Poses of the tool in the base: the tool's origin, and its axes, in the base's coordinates. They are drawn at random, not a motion.
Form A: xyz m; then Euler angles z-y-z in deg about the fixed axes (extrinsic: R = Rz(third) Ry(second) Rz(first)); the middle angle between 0 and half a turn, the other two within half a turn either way.
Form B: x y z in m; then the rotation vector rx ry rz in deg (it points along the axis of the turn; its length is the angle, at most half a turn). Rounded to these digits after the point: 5 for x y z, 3 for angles.
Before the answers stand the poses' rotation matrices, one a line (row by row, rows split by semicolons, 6 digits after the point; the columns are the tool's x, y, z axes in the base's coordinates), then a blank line. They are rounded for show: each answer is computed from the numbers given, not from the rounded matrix.
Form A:
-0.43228 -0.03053 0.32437 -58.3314 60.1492 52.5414
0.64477 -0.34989 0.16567 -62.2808 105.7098 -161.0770
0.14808 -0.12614 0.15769 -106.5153 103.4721 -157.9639
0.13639 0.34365 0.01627 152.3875 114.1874 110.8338
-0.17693 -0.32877 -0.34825 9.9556 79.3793 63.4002
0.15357 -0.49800 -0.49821 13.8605 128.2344 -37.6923
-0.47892 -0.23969 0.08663 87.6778 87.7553 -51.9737
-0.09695 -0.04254 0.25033 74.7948 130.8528 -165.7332
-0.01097 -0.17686 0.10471 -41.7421 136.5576 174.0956
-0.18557 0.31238 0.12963 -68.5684 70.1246 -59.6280
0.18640 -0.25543 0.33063 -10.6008 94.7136 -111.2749
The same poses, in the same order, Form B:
0.834527 -0.159100 0.527496; -0.310196 0.655575 0.688476; -0.455350 -0.738179 0.497743
-0.167943 0.377581 -0.910620; 0.878238 -0.362269 -0.312183; -0.447764 -0.852170 -0.270765
-0.421101 0.100387 -0.901441; 0.863858 0.347307 -0.364867; 0.276449 -0.932363 -0.232972
-0.562309 0.760625 -0.324435; 0.174474 0.492635 0.852566; 0.808312 0.422800 -0.409722
-0.073304 -0.894959 0.440085; 0.239727 0.412522 0.878838; -0.968069 0.169923 0.184306
-0.328992 0.710935 0.621559; 0.556942 0.677616 -0.480262; -0.762614 0.188170 -0.618880
0.788059 0.007810 0.615550; 0.614267 0.055789 -0.787124; -0.040488 0.998412 0.039167
0.404079 -0.547117 -0.733064; -0.892952 -0.409744 -0.186403; -0.198384 0.729913 -0.654118
0.607367 0.404079 -0.683977; 0.606517 -0.791918 0.070735; -0.513071 -0.457806 -0.726066
-0.740296 0.475254 0.475495; -0.577827 -0.088290 -0.811370; -0.343625 -0.875407 0.339976
-0.142120 0.921431 -0.361616; 0.142018 -0.342563 -0.928699; -0.979608 -0.183343 -0.082175

-0.43228 -0.03053 0.32437 -49.552 34.137 -5.248
0.64477 -0.34989 0.16567 -95.749 -82.072 88.775
0.14808 -0.12614 0.15769 -49.025 -101.756 65.955
0.13639 0.34365 0.01627 -43.972 -115.899 -59.973
-0.17693 -0.32877 -0.34825 -37.877 75.237 60.626
0.15357 -0.49800 -0.49821 56.003 115.970 -12.902
-0.47892 -0.23969 0.08663 83.486 30.674 28.356
-0.09695 -0.04254 0.25033 119.965 -70.001 -45.277
-0.01097 -0.17686 0.10471 -145.545 -47.063 55.745
-0.18557 0.31238 0.12963 -6.621 84.691 -108.881
0.18640 -0.25543 0.33063 84.897 70.390 -88.777

